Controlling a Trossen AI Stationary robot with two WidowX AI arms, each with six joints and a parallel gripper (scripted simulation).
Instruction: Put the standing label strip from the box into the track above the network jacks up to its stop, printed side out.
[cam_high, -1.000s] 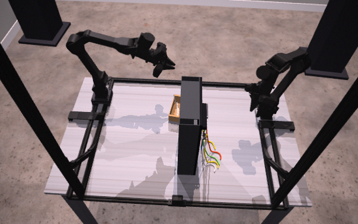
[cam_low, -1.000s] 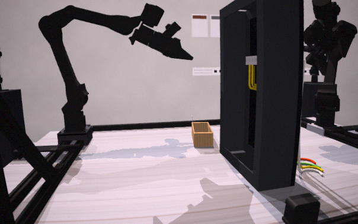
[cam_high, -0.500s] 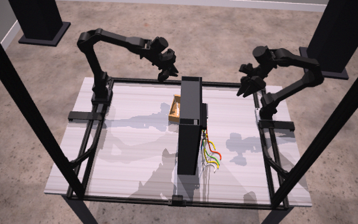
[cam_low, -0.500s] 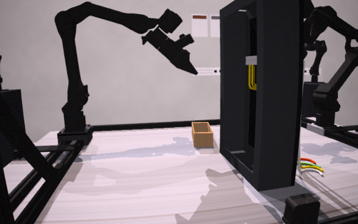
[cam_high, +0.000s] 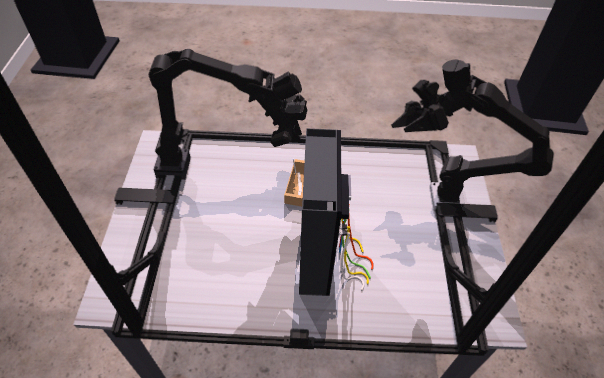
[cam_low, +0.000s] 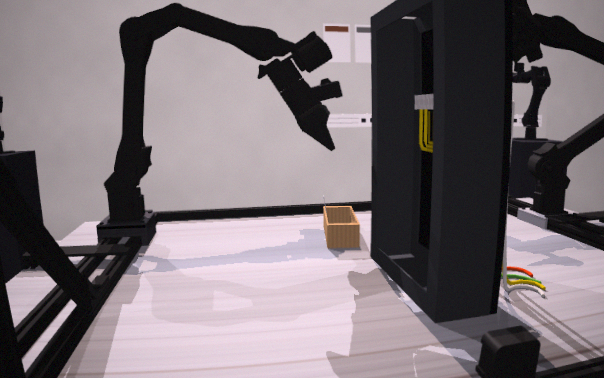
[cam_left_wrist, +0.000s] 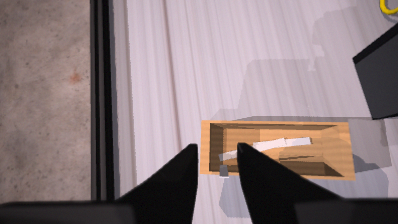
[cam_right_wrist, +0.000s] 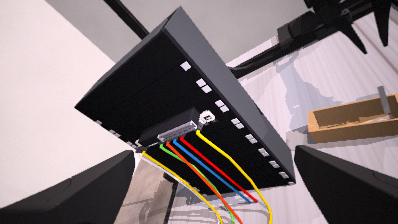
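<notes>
My left gripper is now 160 mm above the pale blue label strip. Also, from my left hand: black frame rail 320 mm behind, 200 mm above, 100 mm to the right; box 190 mm below, 60 mm behind, 20 mm to the right.
</notes>
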